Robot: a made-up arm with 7 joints. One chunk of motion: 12 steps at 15 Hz.
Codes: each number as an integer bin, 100 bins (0 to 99) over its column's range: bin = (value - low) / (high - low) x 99, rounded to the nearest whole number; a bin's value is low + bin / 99 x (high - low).
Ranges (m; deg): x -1.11..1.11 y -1.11..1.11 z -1.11..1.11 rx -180..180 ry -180..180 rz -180..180
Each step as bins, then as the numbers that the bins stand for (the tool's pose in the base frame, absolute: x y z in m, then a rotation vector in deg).
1 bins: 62 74 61 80 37 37
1 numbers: 0.2803 0.5494 0.2579 110.91 -45.45 -45.45
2 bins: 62 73 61 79 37 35
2 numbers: 0.2803 0.5270 0.2579 107.27 -45.45 -52.73
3 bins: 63 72 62 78 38 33
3 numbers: 0.3027 0.5045 0.2803 103.64 -41.82 -60.00
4 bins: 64 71 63 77 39 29
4 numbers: 0.3252 0.4821 0.3027 100.00 -38.18 -74.55
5 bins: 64 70 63 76 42 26
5 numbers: 0.3252 0.4597 0.3027 96.36 -27.27 -85.45
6 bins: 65 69 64 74 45 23
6 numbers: 0.3476 0.4373 0.3252 89.09 -16.36 -96.36
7 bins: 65 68 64 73 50 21
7 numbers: 0.3476 0.4148 0.3252 85.45 1.82 -103.64
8 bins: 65 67 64 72 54 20
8 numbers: 0.3476 0.3924 0.3252 81.82 16.36 -107.27
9 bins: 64 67 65 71 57 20
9 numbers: 0.3252 0.3924 0.3476 78.18 27.27 -107.27
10 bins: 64 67 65 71 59 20
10 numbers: 0.3252 0.3924 0.3476 78.18 34.55 -107.27
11 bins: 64 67 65 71 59 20
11 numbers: 0.3252 0.3924 0.3476 78.18 34.55 -107.27
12 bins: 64 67 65 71 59 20
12 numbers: 0.3252 0.3924 0.3476 78.18 34.55 -107.27
